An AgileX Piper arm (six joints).
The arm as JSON. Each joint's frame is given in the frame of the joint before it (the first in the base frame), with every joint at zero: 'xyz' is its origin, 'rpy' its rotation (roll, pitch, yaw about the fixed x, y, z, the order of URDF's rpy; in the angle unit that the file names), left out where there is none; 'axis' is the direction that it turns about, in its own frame. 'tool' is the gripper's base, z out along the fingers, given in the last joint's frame.
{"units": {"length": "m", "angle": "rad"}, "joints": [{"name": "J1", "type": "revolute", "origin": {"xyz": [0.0, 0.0, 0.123]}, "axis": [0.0, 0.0, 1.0]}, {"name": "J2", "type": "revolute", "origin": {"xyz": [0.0, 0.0, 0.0]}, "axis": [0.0, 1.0, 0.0]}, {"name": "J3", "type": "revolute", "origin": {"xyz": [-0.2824, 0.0, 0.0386]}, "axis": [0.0, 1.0, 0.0]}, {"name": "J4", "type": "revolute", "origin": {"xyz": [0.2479, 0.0, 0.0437]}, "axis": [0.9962, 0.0, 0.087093]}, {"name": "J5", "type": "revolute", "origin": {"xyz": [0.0, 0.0, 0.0]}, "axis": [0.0, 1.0, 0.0]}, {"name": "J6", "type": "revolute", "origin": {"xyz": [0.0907, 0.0, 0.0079]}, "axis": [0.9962, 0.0, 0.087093]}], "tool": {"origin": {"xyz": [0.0, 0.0, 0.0], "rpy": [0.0, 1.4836, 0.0]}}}
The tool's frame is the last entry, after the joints.
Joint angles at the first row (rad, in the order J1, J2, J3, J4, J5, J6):
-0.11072 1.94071 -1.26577 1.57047 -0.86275 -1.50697
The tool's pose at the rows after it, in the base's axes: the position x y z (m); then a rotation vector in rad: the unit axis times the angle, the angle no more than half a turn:
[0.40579 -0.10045 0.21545 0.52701 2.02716 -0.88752]
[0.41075 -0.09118 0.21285 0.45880 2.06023 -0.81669]
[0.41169 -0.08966 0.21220 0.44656 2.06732 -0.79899]
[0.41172 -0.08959 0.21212 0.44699 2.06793 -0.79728]
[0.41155 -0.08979 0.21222 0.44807 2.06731 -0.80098]
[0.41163 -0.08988 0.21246 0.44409 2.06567 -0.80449]
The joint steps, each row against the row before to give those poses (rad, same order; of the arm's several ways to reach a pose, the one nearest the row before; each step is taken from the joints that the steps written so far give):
0.02075 -0.00001 0.00001 0.00002 0.08927 -0.07415
0.01190 0.00003 -0.00003 0.00432 0.07006 -0.02120
0.00092 -0.00001 0.00002 0.00212 0.01720 -0.00378
-0.00002 0.00000 -0.00002 0.00100 0.00113 -0.00001
0.00002 -0.00002 0.00002 0.00000 -0.00311 -0.00068
-0.00001 0.00002 -0.00001 -0.00434 -0.00115 0.00001

